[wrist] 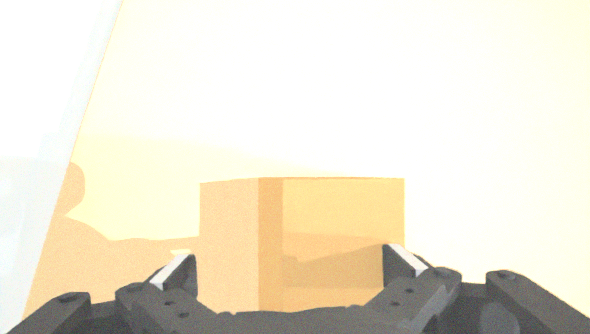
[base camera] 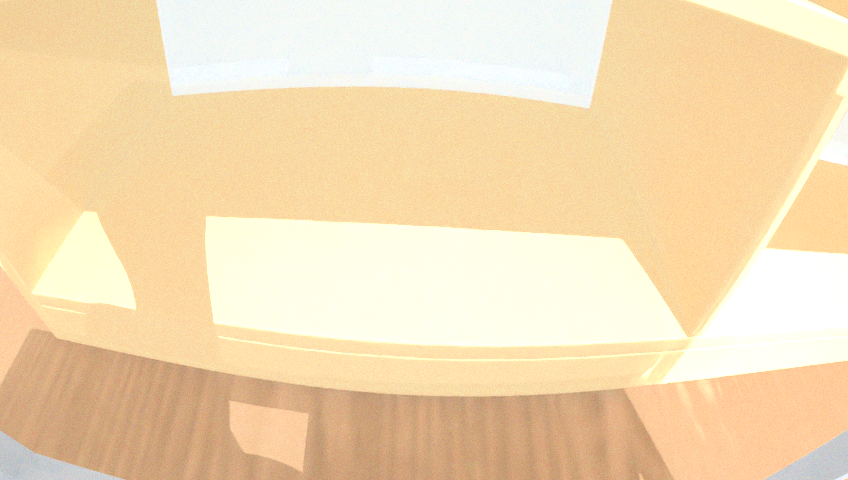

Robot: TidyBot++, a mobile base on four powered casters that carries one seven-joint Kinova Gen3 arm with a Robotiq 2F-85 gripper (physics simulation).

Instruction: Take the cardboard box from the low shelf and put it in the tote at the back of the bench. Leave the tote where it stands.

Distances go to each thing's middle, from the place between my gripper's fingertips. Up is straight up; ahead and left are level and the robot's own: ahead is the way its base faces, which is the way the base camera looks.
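My hand is 20 mm above the tan cardboard box (wrist: 320, 238) at this moment, and it is also 20 mm past the box.
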